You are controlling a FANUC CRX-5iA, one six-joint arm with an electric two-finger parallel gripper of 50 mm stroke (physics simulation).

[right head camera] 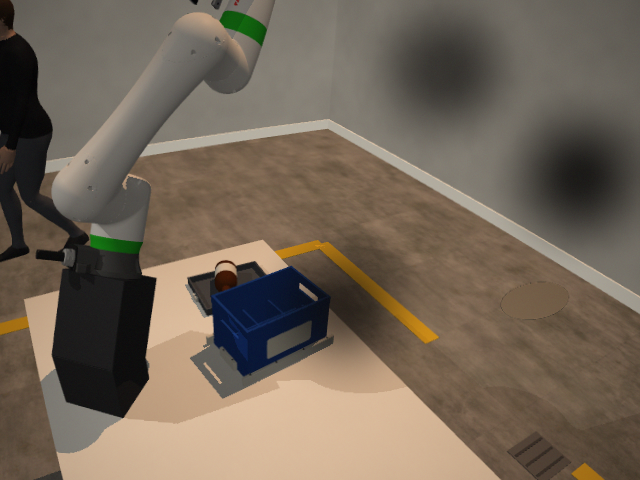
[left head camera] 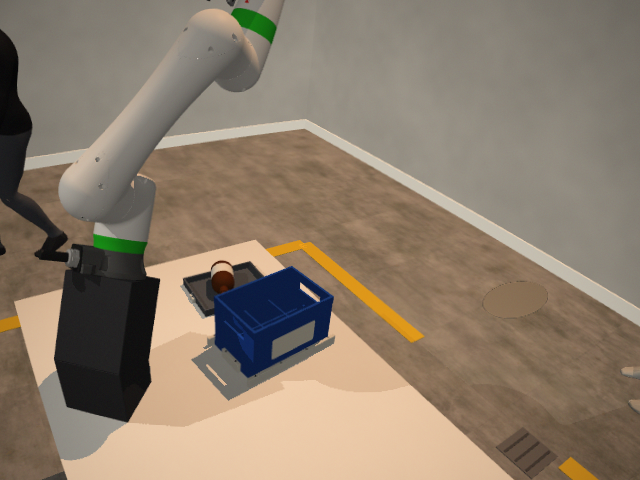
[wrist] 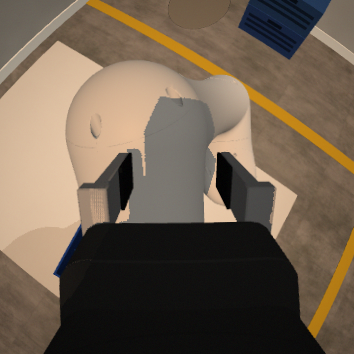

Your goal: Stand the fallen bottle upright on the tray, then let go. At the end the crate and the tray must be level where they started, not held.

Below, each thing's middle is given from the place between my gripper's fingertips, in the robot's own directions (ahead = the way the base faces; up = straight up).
The blue crate [left head camera: 263, 322] lies 13 cm ahead of my hand, 10 cm to the right of it and 83 cm below it. Also, from my hand: dark grey tray [left head camera: 200, 285] 14 cm ahead, 19 cm to the left, 91 cm below.
